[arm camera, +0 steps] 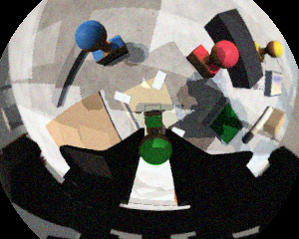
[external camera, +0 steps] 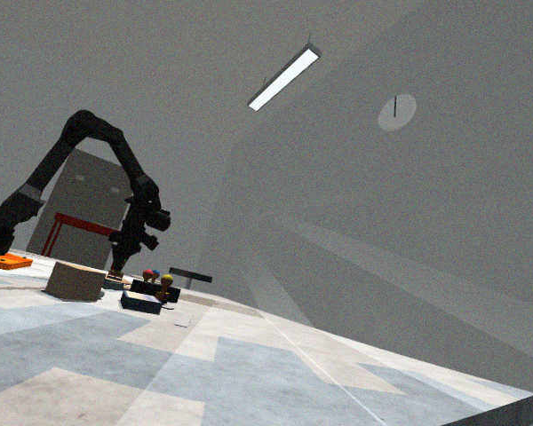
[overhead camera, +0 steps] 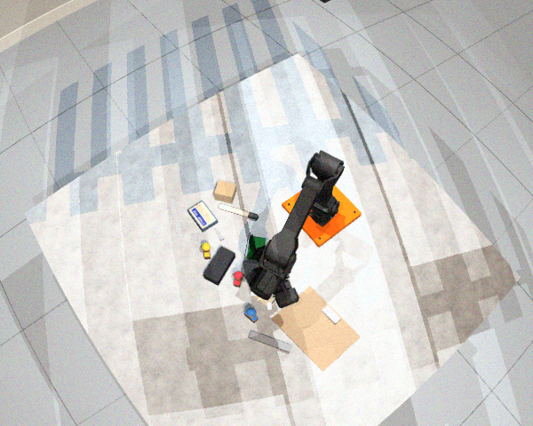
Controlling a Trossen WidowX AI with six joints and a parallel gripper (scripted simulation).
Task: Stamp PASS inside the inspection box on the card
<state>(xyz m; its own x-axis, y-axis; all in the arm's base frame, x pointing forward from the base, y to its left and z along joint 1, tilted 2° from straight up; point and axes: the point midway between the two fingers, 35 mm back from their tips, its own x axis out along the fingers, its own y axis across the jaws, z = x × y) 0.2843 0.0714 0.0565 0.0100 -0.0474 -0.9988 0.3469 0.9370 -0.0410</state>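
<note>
The cream card is 4 cm below my gripper tip and 1 cm ahead of it. From my gripper tip the other things lie so: blue stamp 11 cm ahead, 2 cm to the left, 2 cm below; red stamp 9 cm to the right, 6 cm ahead, 2 cm below; green-knobbed stamp right at my gripper tip.
</note>
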